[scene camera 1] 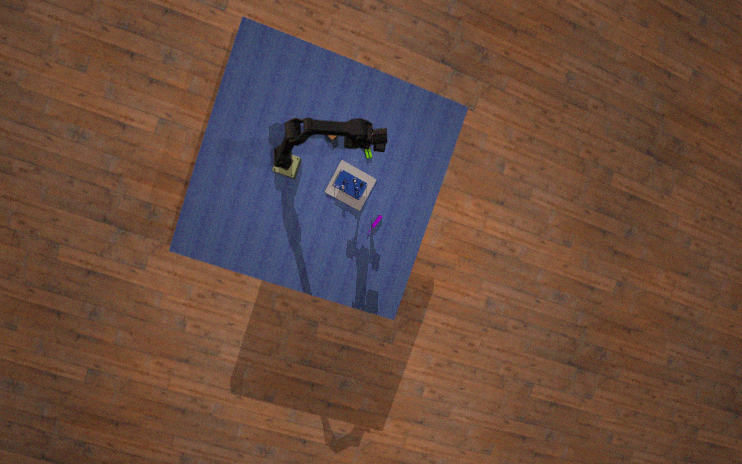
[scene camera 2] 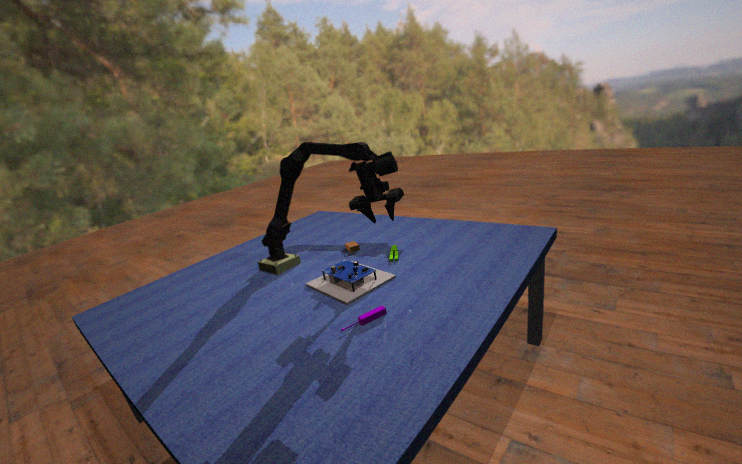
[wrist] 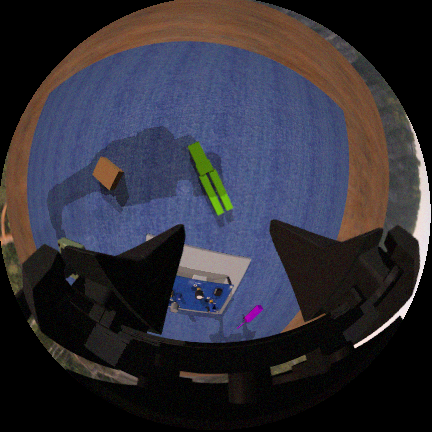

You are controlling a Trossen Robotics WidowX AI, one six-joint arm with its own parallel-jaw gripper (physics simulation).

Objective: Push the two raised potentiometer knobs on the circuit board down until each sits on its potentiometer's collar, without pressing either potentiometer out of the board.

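Frame: origin at the arm's base, x left, y back, z up, level; centimetres.
Seen in the pictures: gripper, fingertip midpoint: (scene camera 2: 384,221) (wrist: 227,227); arm's base, origin of the base link: (scene camera 1: 284,162) (scene camera 2: 277,257) (wrist: 68,260).
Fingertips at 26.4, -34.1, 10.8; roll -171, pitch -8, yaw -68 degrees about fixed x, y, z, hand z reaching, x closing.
Observation:
Pixels of each thing's top centre, then the offset from my fingertips to it, as dx, dy, dz.
- light-topped knob, middle of its top: (wrist: 198,296) (scene camera 2: 355,262) (scene camera 1: 355,181) -16.5, -2.7, -8.0
- green clamp-like object, middle of its top: (wrist: 209,176) (scene camera 2: 393,251) (scene camera 1: 366,145) +4.0, +1.5, -12.9
- orange block, middle of its top: (wrist: 103,172) (scene camera 2: 351,244) (scene camera 1: 331,133) -0.3, +21.0, -12.1
- purple screwdriver, middle of its top: (scene camera 2: 362,316) (wrist: 248,320) (scene camera 1: 374,225) -31.8, -23.5, -12.3
The blue circuit board (scene camera 1: 346,182) (scene camera 2: 345,268) (wrist: 188,285) stands on thin legs over a grey plate (scene camera 1: 358,205) (scene camera 2: 346,298) (wrist: 225,259). One light-topped knob (scene camera 1: 355,180) (scene camera 2: 355,264) (wrist: 199,295) stands up near the board's middle. Another knob (scene camera 1: 343,187) (scene camera 2: 333,269) (wrist: 174,306) stands near one edge. Their gaps to the collars are too small to judge. My gripper (scene camera 2: 383,220) (wrist: 227,227) is open and empty, pointing down high above the table, off to the back side of the board. In the wrist view the left finger hides part of the board.
A green clamp-like object (scene camera 1: 368,153) (scene camera 2: 393,253) (wrist: 201,161) lies behind the plate. An orange block (scene camera 1: 332,137) (scene camera 2: 351,246) (wrist: 106,172) lies nearer the arm's base (scene camera 1: 293,169) (scene camera 2: 279,264). A purple screwdriver (scene camera 1: 376,222) (scene camera 2: 372,315) (wrist: 253,314) lies in front of the plate.

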